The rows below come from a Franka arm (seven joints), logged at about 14 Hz.
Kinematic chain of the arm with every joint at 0, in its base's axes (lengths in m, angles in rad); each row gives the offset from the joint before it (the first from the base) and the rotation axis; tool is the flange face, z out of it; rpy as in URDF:
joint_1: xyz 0 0 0.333 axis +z
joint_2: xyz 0 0 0 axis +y
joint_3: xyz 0 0 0.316 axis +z
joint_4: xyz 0.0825 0 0 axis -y
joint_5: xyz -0.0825 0 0.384 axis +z
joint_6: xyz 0 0 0 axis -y
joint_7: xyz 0.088 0 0 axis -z
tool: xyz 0 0 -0.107 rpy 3.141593 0 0
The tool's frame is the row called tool.
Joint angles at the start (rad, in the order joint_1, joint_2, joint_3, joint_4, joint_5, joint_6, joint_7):
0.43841, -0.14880, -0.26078, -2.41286, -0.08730, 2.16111, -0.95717
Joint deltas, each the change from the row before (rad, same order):
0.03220, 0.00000, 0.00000, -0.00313, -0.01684, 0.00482, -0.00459
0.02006, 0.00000, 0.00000, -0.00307, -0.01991, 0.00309, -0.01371
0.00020, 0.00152, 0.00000, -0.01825, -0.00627, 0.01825, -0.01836
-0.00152, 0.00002, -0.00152, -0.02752, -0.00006, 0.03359, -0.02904
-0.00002, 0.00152, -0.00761, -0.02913, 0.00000, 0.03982, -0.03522
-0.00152, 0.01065, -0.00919, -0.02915, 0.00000, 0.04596, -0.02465
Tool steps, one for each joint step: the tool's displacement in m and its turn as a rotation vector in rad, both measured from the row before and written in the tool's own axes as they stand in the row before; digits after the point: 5 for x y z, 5 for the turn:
0.01189, -0.00785, 0.00048, -0.01221, -0.01249, -0.04624
0.00711, -0.00477, 0.00066, -0.01127, -0.01459, -0.04511
-0.00058, -0.00277, 0.00721, -0.00117, -0.00417, -0.02410
-0.00165, -0.00345, 0.00937, -0.00375, 0.00544, -0.02898
-0.00323, -0.00275, 0.01025, -0.00564, 0.00784, -0.03086
-0.00394, -0.00203, 0.01345, -0.00377, 0.00521, -0.01746

